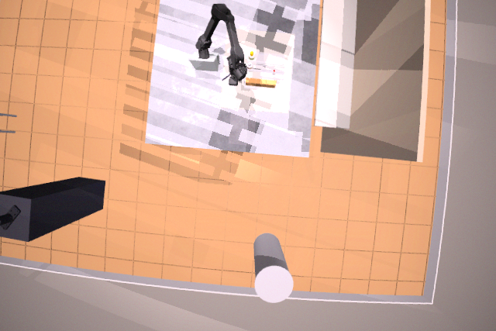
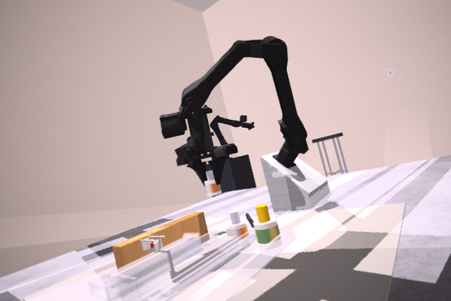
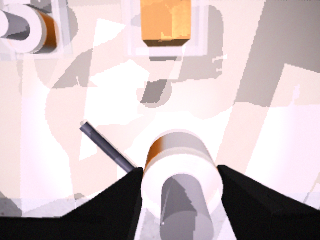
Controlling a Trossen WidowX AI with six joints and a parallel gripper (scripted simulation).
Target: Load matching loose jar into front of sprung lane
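The thin dark rod lies 120 mm below my gripper tip, 60 mm to the left of it and 60 mm behind it. From my gripper tip the other things lie so: clear sprung lane: 240 mm ahead, 110 mm to the left, 110 mm below; red mark: 280 mm ahead, 100 mm to the left, 50 mm below.
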